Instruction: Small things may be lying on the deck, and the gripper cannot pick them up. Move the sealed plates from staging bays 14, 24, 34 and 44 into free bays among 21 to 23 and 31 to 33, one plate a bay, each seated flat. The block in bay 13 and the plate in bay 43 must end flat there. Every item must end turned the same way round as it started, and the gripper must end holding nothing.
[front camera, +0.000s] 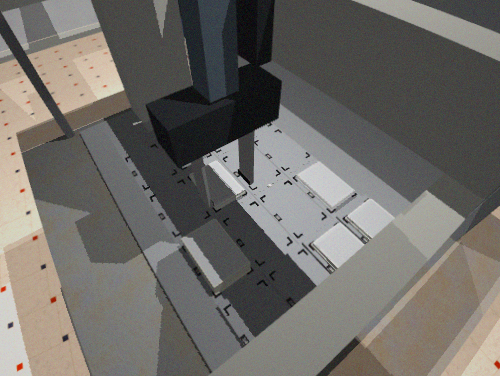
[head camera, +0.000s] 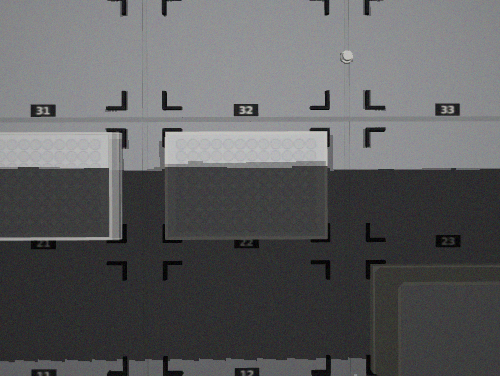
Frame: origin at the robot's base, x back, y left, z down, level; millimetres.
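Where they show: gripper, fingertip midpoint: (front camera: 226, 188); robot's base, link origin: (front camera: 126, 159).
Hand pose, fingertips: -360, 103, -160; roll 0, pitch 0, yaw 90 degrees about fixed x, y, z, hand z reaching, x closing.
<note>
Things, the pixels of their top centre, and the offset from my fingertips, as dx, dy, dz. "pt": a spot on its surface instead.
- sealed plate, top centre: (head camera: 246, 185) (front camera: 216, 181) +132, +47, +146
- bay 13 block, top centre: (head camera: 491, 343) (front camera: 214, 250) -32, -60, +118
- bay 43 plate, top centre: (front camera: 325, 182) -32, +261, +146
- bay 44, surface spot: (front camera: 370, 218) pt -170, +257, +132
- bay 34, surface spot: (front camera: 340, 243) pt -170, +157, +131
- small pale round piece, top centre: (head camera: 348, 55) (front camera: 269, 185) +51, +151, +156
- small pale piece, top centre: (front camera: 140, 120) +482, -8, +153
One sealed plate (front camera: 225, 192) (head camera: 246, 200) sits flat in bay 22, half in shadow. Another plate (head camera: 55, 202) sits in bay 21 and is hidden behind the gripper body in the front view. My gripper (front camera: 230, 194) is open, its jaws apart over the bay 22 area, with nothing held; its height is hard to tell, and the jaws do not show in the head view. The bay 13 block (front camera: 220, 252) (head camera: 450, 325) lies flat. The bay 43 plate (front camera: 326, 185) lies flat. Plates stand in bay 44 (front camera: 370, 218) and bay 34 (front camera: 340, 243).
A small pale round piece (front camera: 270, 185) (head camera: 346, 56) lies between bays 32 and 33. A small pale piece (front camera: 137, 122) lies at the far end. The parked dark stage (front camera: 256, 35) is behind the gripper column. The near frame rail (front camera: 320, 300) partly hides the near bays.
</note>
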